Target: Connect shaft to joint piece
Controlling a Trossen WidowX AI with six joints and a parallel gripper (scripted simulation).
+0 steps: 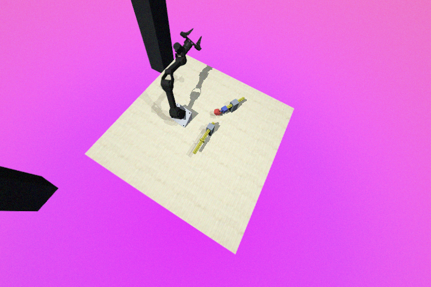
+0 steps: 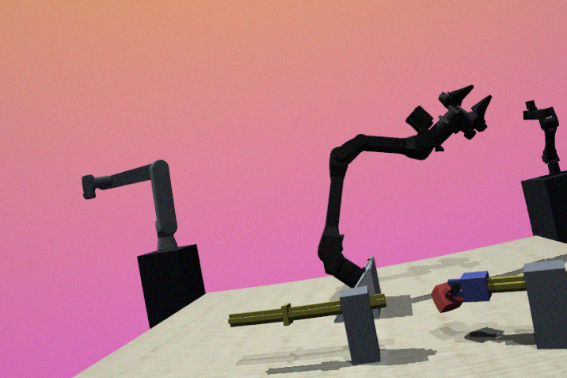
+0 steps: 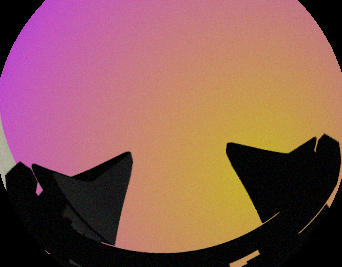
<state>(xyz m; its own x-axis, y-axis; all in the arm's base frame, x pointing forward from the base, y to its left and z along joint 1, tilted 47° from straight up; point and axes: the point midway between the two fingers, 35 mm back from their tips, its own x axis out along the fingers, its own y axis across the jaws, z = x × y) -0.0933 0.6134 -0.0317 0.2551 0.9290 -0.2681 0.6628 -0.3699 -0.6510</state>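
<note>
My gripper tip is 390 mm short of the red square joint piece, 300 mm to the left of it and 430 mm above it.
</note>
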